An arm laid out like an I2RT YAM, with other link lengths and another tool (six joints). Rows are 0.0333 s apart.
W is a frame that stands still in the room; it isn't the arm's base.
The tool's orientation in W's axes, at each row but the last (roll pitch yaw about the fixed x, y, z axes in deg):
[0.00 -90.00 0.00]
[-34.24 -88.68 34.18]
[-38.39 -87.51 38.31]
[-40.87 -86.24 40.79]
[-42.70 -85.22 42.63]
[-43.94 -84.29 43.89]
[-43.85 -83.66 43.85]
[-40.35 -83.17 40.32]
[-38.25 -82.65 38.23]
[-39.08 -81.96 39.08]
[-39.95 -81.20 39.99]
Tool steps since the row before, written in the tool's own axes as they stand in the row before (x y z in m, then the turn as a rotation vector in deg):
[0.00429 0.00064 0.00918 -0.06 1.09 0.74]
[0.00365 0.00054 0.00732 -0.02 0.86 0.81]
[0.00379 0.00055 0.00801 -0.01 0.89 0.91]
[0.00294 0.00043 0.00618 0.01 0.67 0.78]
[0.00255 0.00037 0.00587 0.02 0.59 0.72]
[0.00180 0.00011 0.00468 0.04 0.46 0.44]
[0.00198 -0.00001 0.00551 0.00 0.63 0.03]
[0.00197 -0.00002 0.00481 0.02 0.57 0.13]
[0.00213 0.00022 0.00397 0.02 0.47 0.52]
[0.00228 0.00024 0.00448 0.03 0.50 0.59]
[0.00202 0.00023 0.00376 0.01 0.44 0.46]
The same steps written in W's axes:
[-0.00918 0.00064 0.00429 -0.74 1.09 -0.06]
[-0.00725 0.00060 0.00378 -0.81 0.86 -0.02]
[-0.00788 0.00067 0.00404 -0.91 0.89 0.00]
[-0.00603 0.00057 0.00322 -0.78 0.67 0.02]
[-0.00570 0.00053 0.00288 -0.72 0.59 0.03]
[-0.00454 0.00025 0.00212 -0.44 0.46 0.04]
[-0.00533 0.00016 0.00241 -0.03 0.63 -0.05]
[-0.00461 0.00015 0.00239 -0.13 0.57 -0.01]
[-0.00374 0.00041 0.00249 -0.52 0.47 0.03]
[-0.00421 0.00046 0.00272 -0.59 0.50 0.05]
[-0.00350 0.00045 0.00241 -0.46 0.44 0.02]

